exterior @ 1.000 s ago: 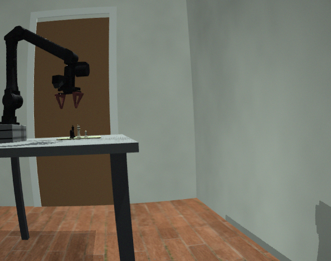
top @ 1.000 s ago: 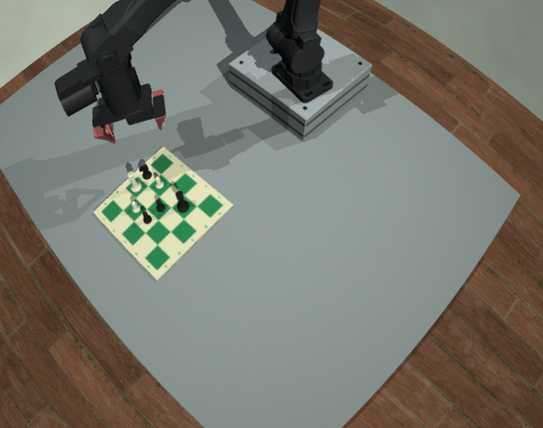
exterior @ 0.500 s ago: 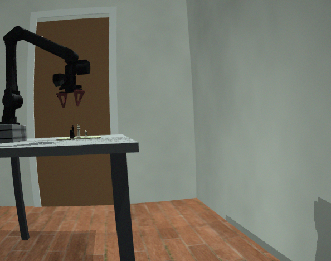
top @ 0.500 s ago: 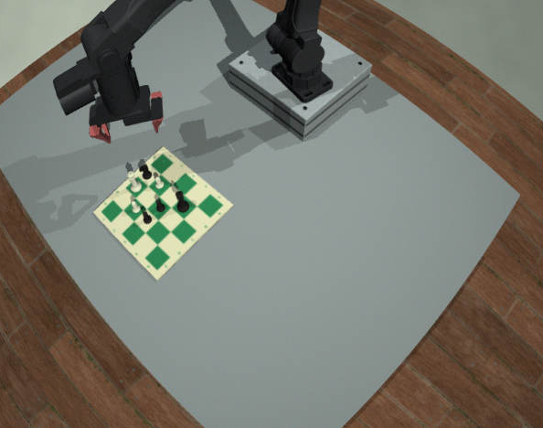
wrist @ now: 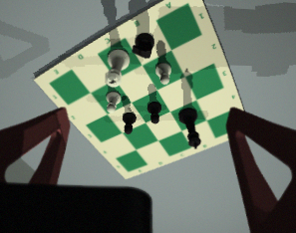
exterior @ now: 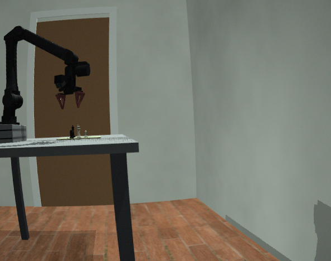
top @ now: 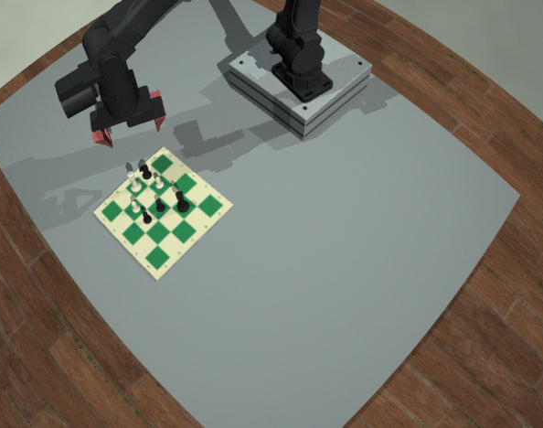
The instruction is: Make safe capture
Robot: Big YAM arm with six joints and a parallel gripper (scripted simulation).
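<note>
Right now my hand is 12 cm above the tall white piece, 4 cm short of it and 1 cm to the right of it. Also, from my hand: black piece 14 cm below; then green-and-cream chessboard 15 cm below, 9 cm to the left, 2 cm ahead.
</note>
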